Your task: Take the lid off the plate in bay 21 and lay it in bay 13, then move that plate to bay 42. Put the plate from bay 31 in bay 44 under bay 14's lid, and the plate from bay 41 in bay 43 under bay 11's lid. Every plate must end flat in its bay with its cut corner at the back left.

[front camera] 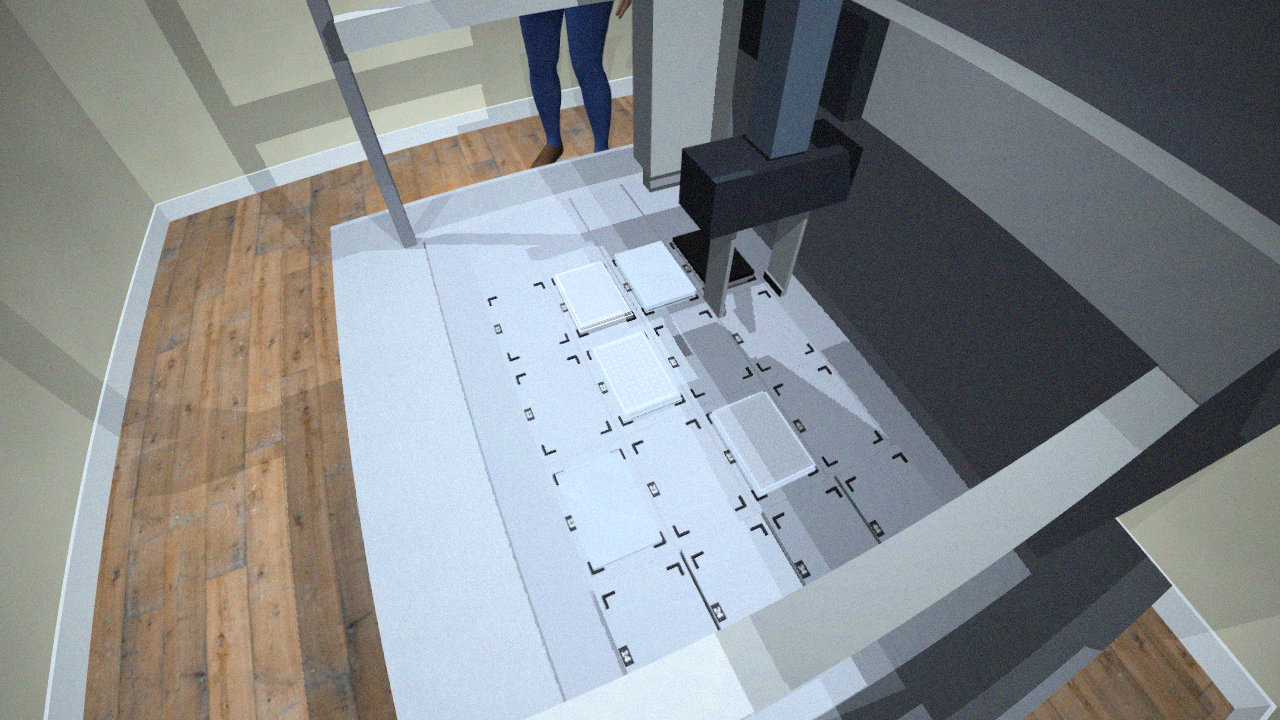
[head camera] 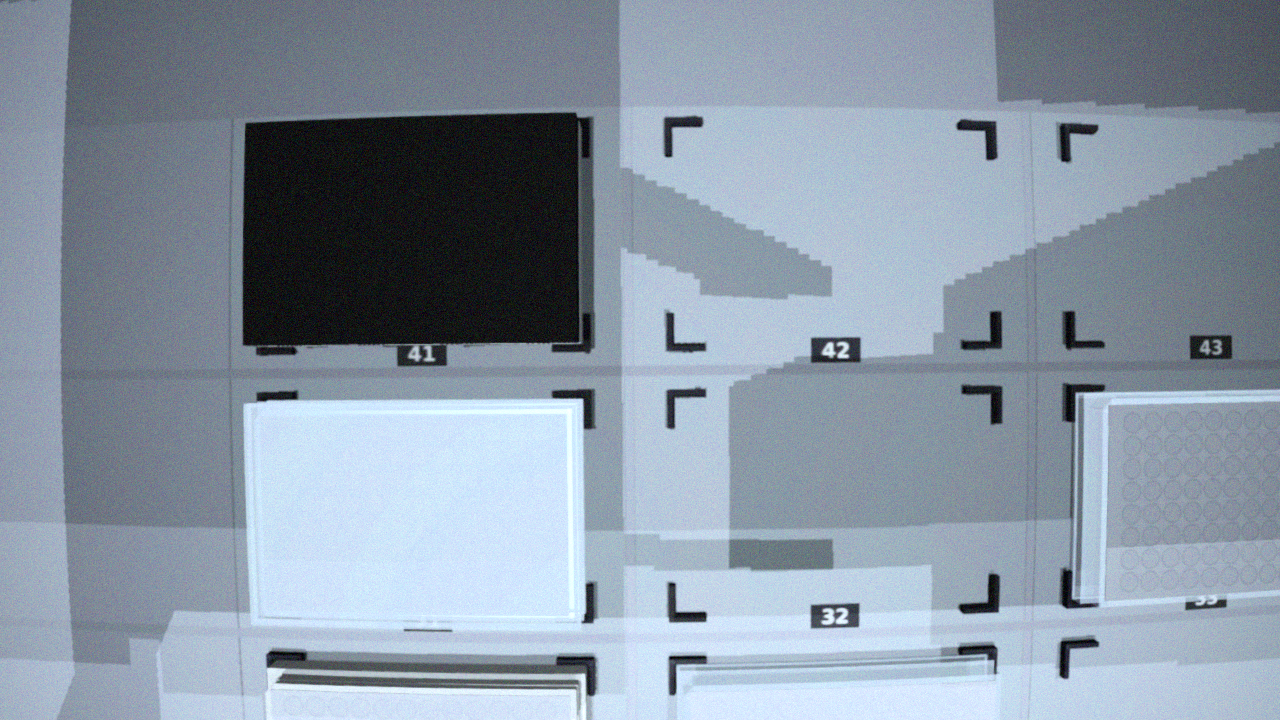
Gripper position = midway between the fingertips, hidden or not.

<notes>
In view: my gripper (front camera: 744, 296), a pale lid (front camera: 611, 517), a black lid (head camera: 452, 229), a pale lid (head camera: 394, 515), a bay 43 (head camera: 1154, 231) and a bay 42 (head camera: 769, 226).
The black lid is seen too in the front camera view (front camera: 694, 246). The bay 43 is seen too in the front camera view (front camera: 838, 428). The bay 42 shows as well in the front camera view (front camera: 771, 338).
</notes>
